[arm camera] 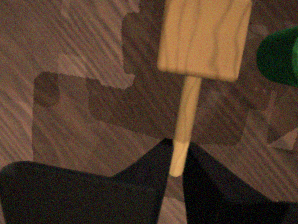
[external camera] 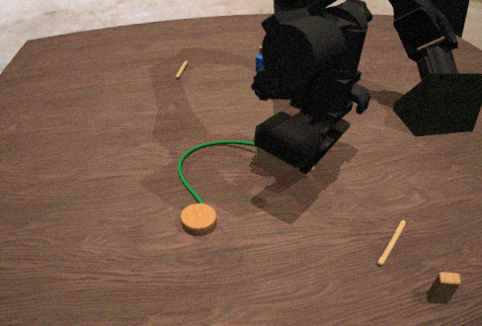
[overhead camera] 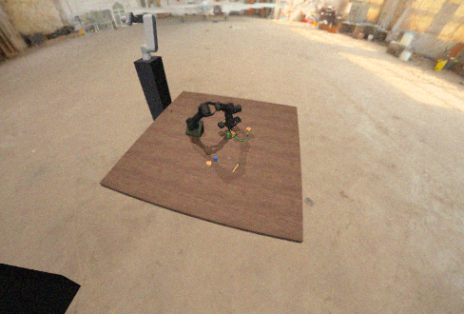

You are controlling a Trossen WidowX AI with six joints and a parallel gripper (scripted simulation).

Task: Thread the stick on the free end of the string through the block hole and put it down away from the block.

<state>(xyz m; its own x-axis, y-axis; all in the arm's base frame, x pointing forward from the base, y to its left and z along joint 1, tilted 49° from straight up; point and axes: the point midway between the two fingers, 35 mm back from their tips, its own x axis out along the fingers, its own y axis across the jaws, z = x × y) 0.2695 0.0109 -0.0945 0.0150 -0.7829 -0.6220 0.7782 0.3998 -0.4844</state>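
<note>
The green cylinder is 7 cm to the right of my gripper tip and 1 cm above it. Round my gripper tip: blue cylinder: 33 cm to the right, 3 cm behind, 1 cm above; then thin wooden stick: 3 cm to the right, 3 cm ahead, 1 cm above; then round wooden button: 15 cm ahead, 6 cm to the left.
</note>
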